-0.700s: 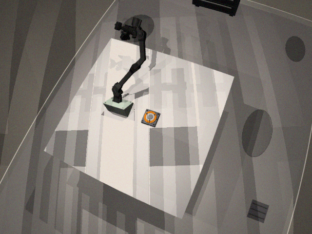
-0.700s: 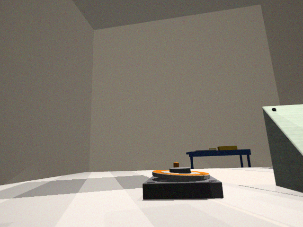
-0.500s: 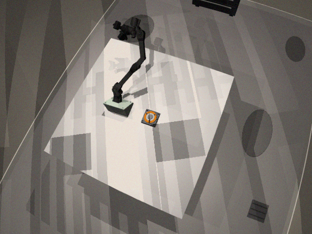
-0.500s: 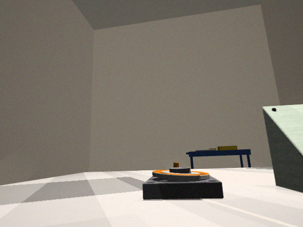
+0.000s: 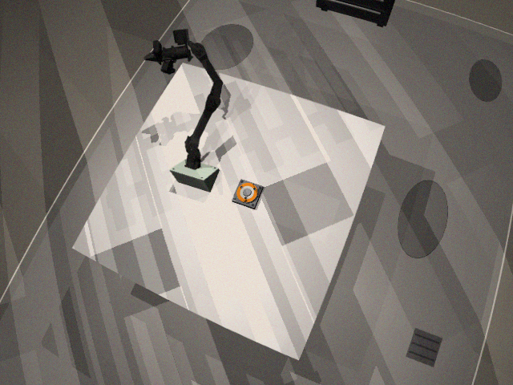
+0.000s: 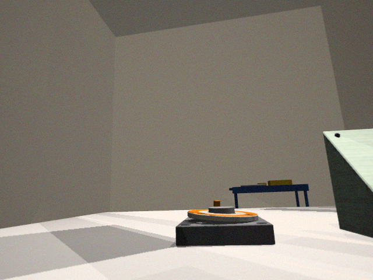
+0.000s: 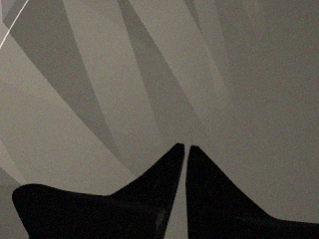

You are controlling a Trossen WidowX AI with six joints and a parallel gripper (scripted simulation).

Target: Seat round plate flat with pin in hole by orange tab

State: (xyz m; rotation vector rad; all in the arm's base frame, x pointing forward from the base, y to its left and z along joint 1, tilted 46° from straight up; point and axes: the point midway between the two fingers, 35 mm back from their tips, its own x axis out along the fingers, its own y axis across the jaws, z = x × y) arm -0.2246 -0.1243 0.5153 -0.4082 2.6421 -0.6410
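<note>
Right now my gripper tip is 59 cm short of the round plate, 31 cm to the left of it and 48 cm above it. From my gripper tip the other things lie so: dark square base 59 cm ahead, 29 cm to the right, 49 cm below.
</note>
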